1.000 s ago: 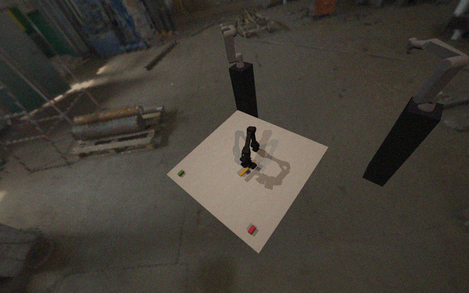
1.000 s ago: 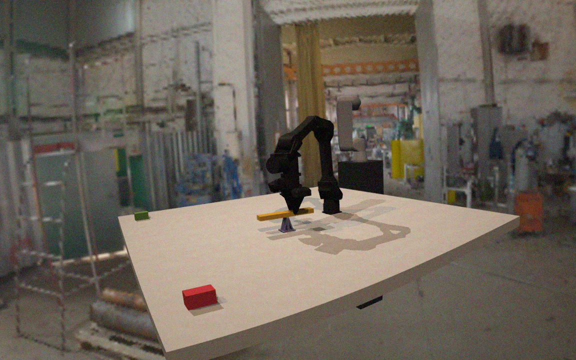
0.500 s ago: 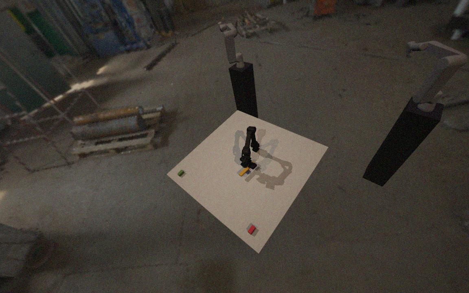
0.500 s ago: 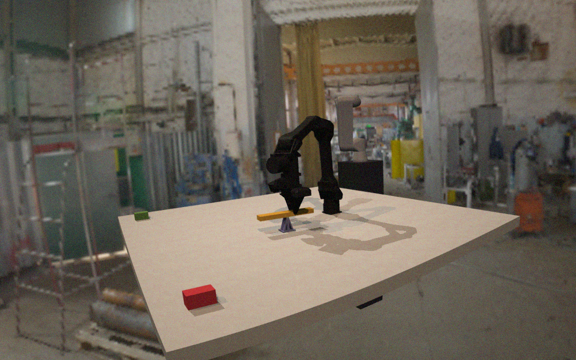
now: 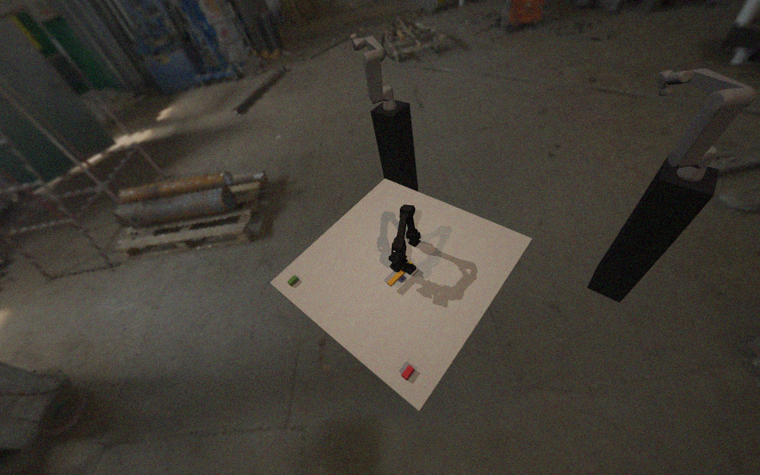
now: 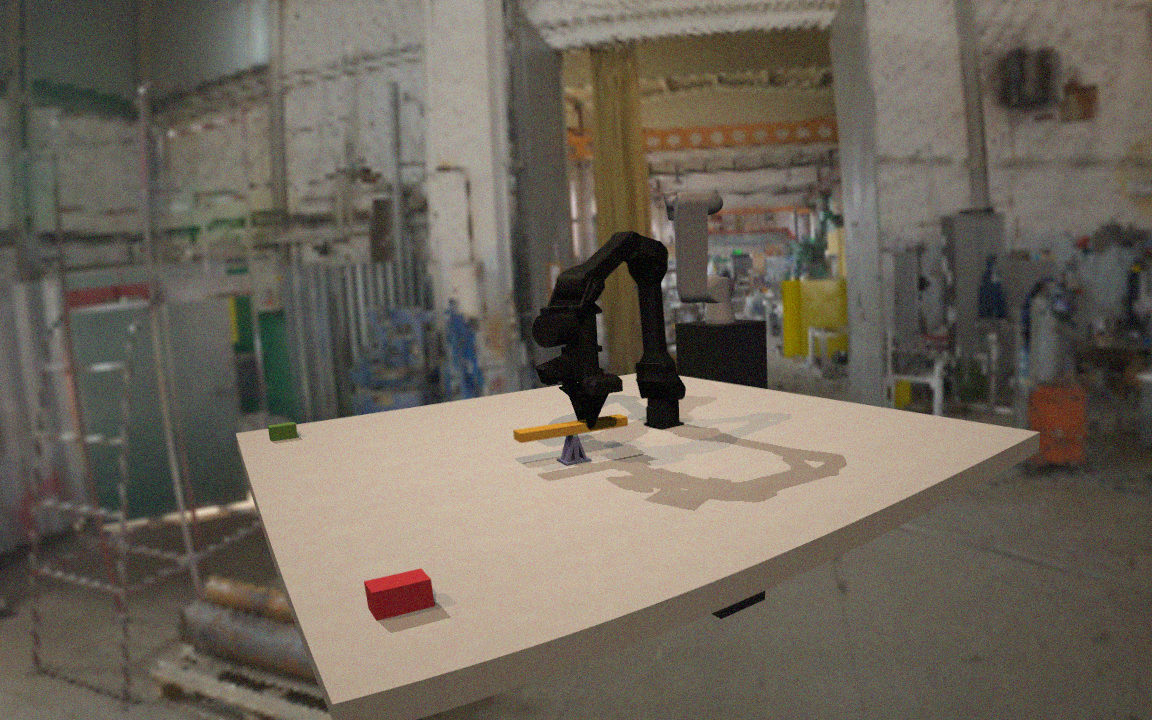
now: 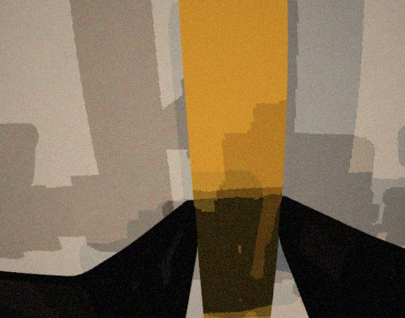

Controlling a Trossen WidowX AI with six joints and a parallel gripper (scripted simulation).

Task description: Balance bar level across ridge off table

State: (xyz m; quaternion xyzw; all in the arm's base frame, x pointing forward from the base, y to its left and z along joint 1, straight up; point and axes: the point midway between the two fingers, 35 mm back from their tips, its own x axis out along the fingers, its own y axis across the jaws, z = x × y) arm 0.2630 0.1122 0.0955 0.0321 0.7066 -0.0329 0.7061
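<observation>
Right now my gripper tip is 3 cm short of the bar. Round my gripper tip: green block: 48 cm ahead, 61 cm to the right, 4 cm below; then red block: 48 cm ahead, 39 cm to the left, 4 cm below.
</observation>
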